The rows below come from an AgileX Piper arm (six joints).
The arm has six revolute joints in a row. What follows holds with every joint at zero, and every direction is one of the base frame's. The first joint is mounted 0.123 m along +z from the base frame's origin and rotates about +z. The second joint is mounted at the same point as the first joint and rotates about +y. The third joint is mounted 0.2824 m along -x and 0.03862 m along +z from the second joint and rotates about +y. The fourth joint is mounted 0.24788 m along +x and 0.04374 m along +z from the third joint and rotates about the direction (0.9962, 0, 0.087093). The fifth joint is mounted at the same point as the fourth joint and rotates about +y. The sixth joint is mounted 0.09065 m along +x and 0.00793 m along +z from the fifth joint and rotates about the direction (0.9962, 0, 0.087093). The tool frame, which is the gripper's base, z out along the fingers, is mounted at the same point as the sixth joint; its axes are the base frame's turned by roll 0, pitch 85.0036 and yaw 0 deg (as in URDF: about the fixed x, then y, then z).
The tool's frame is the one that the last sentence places.
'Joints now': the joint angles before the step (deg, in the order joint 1, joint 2, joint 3, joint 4, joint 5, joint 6). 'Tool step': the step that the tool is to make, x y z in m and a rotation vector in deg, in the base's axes. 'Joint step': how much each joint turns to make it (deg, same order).
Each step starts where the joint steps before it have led.
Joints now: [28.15, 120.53, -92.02, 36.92, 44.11, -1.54]
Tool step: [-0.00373, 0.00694, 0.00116, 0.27, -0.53, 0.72]
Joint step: [1.02, -0.10, -0.02, 0.17, -0.56, -0.10]
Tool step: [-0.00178, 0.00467, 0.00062, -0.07, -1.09, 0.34]
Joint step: [0.75, -0.06, 0.02, -0.35, -1.07, -0.05]
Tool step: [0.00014, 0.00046, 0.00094, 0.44, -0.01, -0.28]
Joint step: [0.01, -0.06, -0.02, 0.45, -0.19, 0.01]
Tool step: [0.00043, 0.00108, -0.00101, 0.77, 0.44, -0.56]
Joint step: [0.01, 0.22, 0.00, 1.04, -0.28, -0.01]
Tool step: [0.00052, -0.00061, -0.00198, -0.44, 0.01, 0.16]
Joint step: [-0.06, 0.21, 0.00, -0.40, 0.04, -0.05]
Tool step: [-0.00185, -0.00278, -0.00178, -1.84, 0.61, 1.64]
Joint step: [-0.14, -0.03, 0.02, -1.88, 1.82, -0.03]
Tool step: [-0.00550, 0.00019, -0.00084, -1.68, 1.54, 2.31]
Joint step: [0.31, -0.14, 0.00, -1.50, 2.78, 0.09]
